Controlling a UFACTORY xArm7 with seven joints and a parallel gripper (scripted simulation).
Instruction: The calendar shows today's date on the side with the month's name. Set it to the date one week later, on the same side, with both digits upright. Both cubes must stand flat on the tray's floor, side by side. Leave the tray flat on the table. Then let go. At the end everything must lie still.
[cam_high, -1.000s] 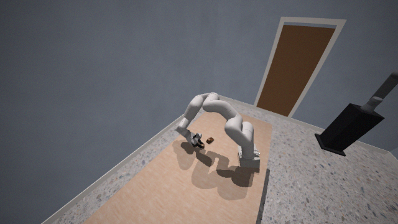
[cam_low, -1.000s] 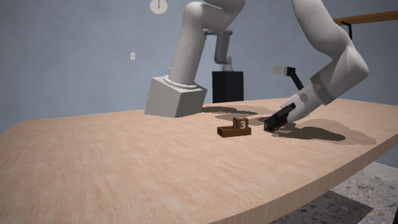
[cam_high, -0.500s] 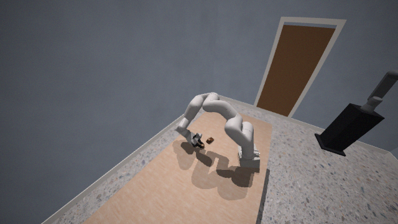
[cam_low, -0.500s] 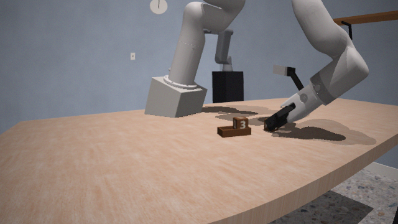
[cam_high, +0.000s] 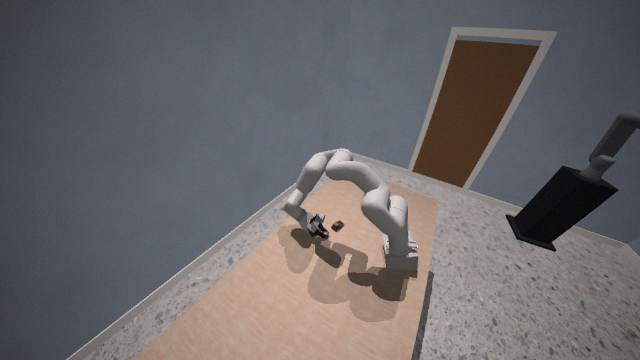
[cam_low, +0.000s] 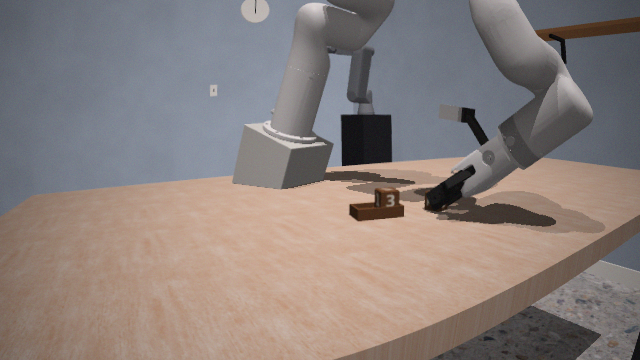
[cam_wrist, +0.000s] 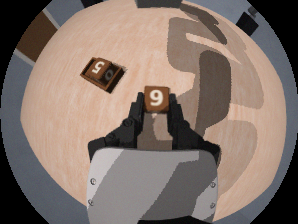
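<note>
Now: the cube 20 mm behind my hand and 10 mm below it. The rest, counted from my hand: brown wooden tray (100 mm to the right, 50 mm behind, 20 mm below).
</note>
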